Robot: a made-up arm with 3 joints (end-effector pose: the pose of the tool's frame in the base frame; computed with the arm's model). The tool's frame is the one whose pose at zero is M.
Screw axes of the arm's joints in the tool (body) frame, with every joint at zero. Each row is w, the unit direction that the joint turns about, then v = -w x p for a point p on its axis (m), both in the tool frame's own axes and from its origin. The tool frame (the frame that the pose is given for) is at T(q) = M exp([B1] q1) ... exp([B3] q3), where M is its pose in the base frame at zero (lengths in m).
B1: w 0 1 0 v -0.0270 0.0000 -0.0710
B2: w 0 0 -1 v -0.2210 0.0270 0.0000
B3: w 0 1 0 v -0.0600 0.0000 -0.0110
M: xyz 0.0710 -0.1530 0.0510 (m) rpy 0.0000 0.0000 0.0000 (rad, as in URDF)
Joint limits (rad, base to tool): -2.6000..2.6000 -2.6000..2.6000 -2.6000..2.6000
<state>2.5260 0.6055 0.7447</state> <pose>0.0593 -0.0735 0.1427 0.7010 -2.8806 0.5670</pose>
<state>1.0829 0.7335 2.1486</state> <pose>-0.0063 -0.0331 0.2105 -0.5575 -2.8540 0.9453</pose>
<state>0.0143 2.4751 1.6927</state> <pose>0.0395 0.3028 0.1068 1.9499 0.6836 -1.7506</pose>
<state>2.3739 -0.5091 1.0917</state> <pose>-0.0969 -0.1670 -0.0094 -0.4312 -2.7347 -0.5778</pose>
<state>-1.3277 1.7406 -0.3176</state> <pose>-0.0085 0.1140 -0.0418 0.9194 -1.1743 -1.6629</pose>
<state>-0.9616 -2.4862 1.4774</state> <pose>0.1635 0.1843 0.3411 -2.3466 0.2167 0.8600</pose>
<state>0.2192 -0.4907 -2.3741</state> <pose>0.2119 -0.1289 0.1167 0.5757 -2.1036 0.1619</pose>
